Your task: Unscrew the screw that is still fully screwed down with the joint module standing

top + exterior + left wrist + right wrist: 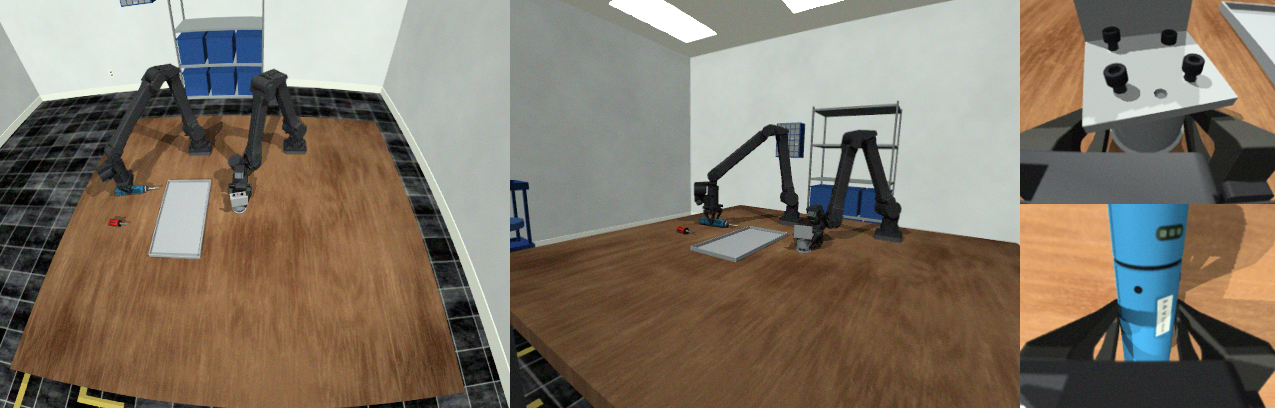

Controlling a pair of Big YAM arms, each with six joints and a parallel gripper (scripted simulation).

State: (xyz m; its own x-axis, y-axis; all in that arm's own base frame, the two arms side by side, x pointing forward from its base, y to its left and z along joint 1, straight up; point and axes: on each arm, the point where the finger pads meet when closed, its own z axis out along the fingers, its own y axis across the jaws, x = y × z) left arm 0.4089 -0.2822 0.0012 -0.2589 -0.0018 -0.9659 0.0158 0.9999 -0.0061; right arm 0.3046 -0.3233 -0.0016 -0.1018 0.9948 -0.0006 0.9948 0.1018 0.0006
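My left gripper is now 5 cm below the grey bracket. Also, from my left hand: screw: 2 cm behind, 1 cm to the left, 5 cm above; then flat grey tray: 5 cm ahead, 26 cm to the right, 2 cm below; then small red-handled tool: 9 cm ahead, 56 cm to the right, 1 cm below.
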